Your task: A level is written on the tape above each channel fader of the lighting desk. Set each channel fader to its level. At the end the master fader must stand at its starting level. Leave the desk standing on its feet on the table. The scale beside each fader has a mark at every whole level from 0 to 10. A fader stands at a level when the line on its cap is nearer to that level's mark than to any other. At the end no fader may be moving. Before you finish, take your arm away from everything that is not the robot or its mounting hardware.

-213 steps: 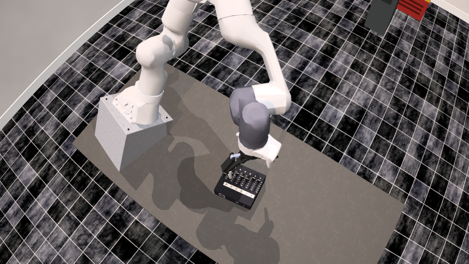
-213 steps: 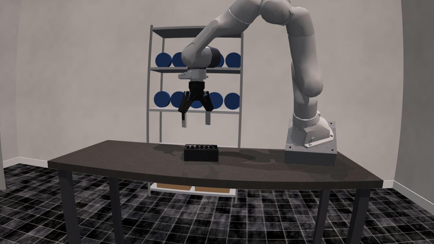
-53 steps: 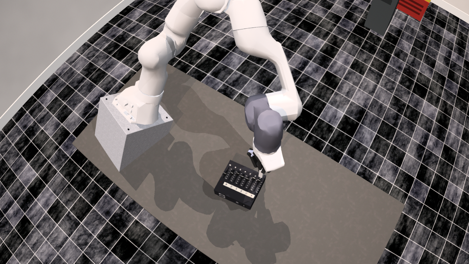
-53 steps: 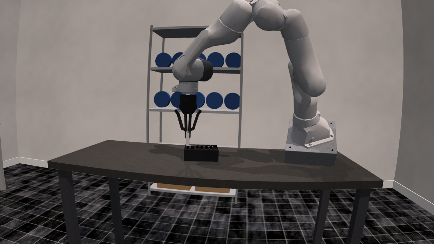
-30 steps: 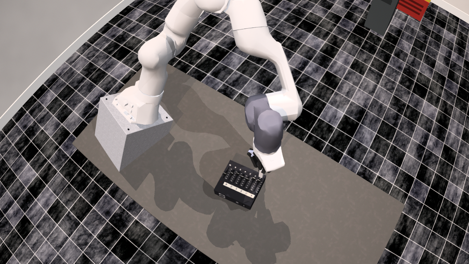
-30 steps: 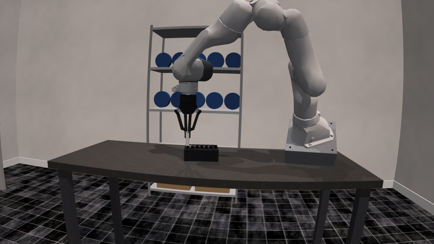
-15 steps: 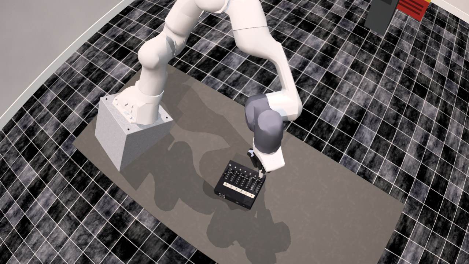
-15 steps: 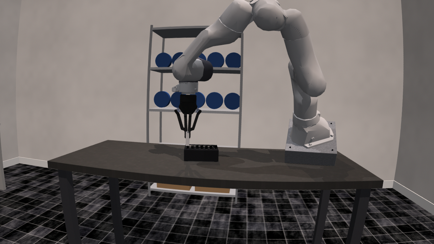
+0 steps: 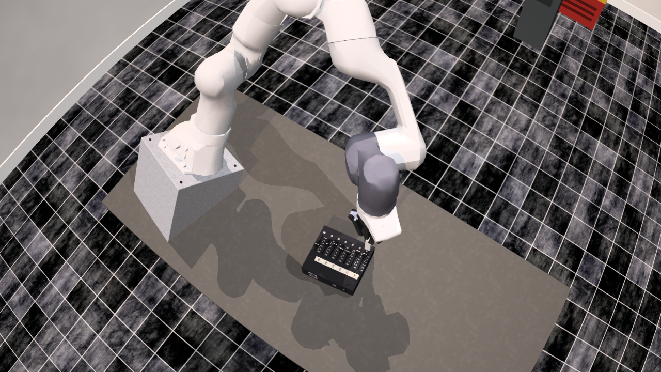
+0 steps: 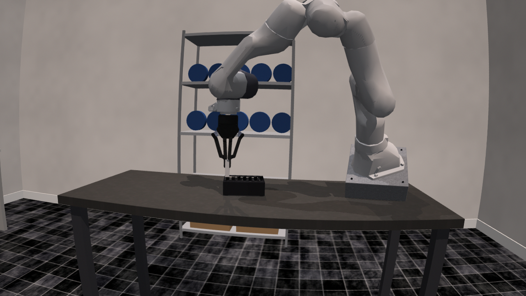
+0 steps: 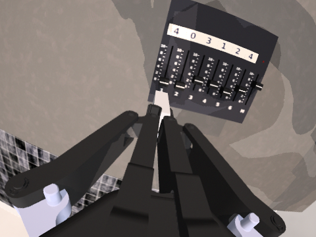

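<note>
Now: the master fader 13 cm behind my hand, 7 cm to the right of it and 4 cm below it.
</note>
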